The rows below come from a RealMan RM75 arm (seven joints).
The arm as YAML. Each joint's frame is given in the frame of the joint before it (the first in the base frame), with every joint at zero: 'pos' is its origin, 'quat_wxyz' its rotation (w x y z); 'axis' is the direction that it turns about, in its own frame. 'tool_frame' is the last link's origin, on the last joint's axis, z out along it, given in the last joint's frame.
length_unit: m
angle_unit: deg
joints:
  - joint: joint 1
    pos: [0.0, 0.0, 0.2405]
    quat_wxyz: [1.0, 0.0, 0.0, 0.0]
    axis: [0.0, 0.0, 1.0]
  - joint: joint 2
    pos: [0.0, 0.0, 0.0]
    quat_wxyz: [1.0, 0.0, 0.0, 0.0]
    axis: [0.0, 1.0, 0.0]
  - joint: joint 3
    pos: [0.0, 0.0, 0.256]
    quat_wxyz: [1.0, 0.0, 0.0, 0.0]
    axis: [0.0, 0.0, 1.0]
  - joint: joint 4
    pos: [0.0, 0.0, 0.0]
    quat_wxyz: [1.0, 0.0, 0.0, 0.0]
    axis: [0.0, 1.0, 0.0]
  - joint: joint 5
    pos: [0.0, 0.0, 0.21]
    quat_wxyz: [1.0, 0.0, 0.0, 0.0]
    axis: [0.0, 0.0, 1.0]
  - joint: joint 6
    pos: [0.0, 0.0, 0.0]
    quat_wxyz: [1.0, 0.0, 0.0, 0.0]
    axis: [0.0, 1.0, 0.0]
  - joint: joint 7
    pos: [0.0, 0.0, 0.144]
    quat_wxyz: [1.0, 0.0, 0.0, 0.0]
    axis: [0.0, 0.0, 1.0]
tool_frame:
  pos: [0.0, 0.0, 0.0]
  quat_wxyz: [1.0, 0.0, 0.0, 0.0]
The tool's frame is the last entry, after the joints.
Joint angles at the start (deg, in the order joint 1, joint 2, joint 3, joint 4, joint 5, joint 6, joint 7):
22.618 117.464 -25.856 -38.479 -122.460 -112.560 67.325
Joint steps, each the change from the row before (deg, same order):
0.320 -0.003 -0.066 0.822 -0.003 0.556 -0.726
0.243 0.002 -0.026 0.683 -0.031 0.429 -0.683
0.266 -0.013 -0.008 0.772 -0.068 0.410 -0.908
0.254 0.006 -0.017 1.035 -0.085 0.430 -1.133
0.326 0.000 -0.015 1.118 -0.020 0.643 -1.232
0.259 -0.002 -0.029 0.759 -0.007 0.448 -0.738
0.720 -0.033 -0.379 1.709 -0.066 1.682 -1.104
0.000 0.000 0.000 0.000 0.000 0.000 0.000
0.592 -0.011 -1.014 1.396 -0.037 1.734 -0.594
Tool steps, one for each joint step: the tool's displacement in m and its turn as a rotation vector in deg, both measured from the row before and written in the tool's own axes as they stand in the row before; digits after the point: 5 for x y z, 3 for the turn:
0.00063 -0.00110 0.00275 -0.034 -0.168 -0.342
0.00066 -0.00072 0.00219 -0.035 -0.142 -0.331
0.00075 -0.00060 0.00232 -0.091 -0.160 -0.496
0.00138 -0.00007 0.00291 -0.184 -0.273 -0.489
0.00130 -0.00068 0.00330 -0.034 -0.269 -0.603
0.00073 -0.00056 0.00241 -0.047 -0.167 -0.341
0.00216 -0.00276 0.00625 0.128 0.202 -0.309
0.00000 0.00000 0.00000 0.000 0.000 0.000
0.00278 -0.00199 0.00629 -0.174 0.760 0.047

